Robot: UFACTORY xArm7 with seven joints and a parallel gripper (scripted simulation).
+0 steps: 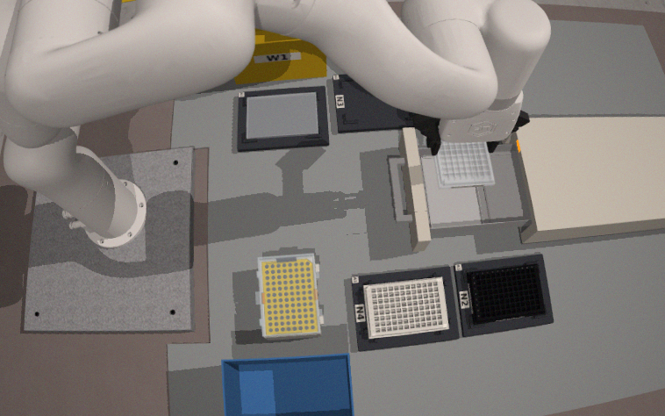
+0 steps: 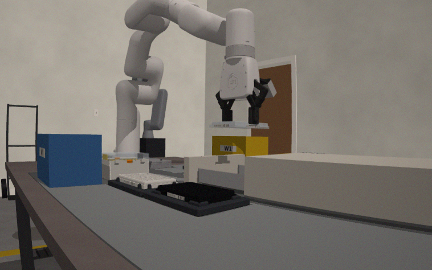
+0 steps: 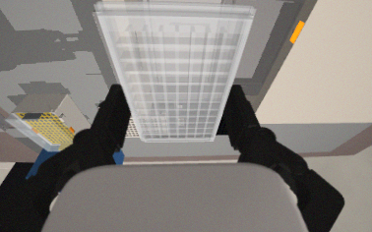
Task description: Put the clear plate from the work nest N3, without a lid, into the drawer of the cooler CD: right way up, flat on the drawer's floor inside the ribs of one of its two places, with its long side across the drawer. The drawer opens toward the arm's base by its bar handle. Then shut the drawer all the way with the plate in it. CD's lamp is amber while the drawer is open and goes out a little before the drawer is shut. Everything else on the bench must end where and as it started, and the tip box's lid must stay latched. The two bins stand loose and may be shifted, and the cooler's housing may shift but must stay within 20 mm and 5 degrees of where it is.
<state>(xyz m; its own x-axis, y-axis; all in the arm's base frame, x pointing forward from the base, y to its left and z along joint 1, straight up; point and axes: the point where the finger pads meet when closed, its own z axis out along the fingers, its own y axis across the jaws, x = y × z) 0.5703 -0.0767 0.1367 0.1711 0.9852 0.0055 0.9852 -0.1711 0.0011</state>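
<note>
My gripper is now 140 mm above the drawer, 40 mm short of it and 30 mm to the left of it. Round my hand: clear plate: 10 mm below; black plate: 220 mm to the right, 140 mm below, 40 mm ahead; yellow rack: 150 mm to the left, 100 mm below, 100 mm ahead.
</note>
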